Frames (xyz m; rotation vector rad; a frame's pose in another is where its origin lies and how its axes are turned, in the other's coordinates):
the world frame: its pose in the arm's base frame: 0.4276 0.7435 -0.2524 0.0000 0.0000 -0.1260
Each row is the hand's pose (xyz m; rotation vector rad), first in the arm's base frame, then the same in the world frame.
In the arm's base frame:
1: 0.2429 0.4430 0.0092 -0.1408 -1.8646 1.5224
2: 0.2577 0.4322 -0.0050 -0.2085 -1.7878 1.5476
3: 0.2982 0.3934 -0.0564 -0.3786 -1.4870 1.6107
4: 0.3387 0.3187 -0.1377 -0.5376 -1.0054 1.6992
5: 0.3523 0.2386 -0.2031 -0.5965 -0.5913 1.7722
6: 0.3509 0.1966 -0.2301 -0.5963 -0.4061 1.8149
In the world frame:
1: -0.1455 -0.3213 0.2616 -0.0236 -1.9044 1.6066
2: -0.1294 -0.3302 0.2474 -0.0973 -1.8311 1.6350
3: -0.0844 -0.3636 0.1960 -0.2897 -1.5370 1.7090
4: -0.0348 -0.4326 0.1147 -0.4828 -1.0581 1.8101
5: -0.0113 -0.5104 0.0493 -0.5697 -0.6408 1.8901
6: -0.0074 -0.5522 0.0223 -0.5817 -0.4523 1.9349

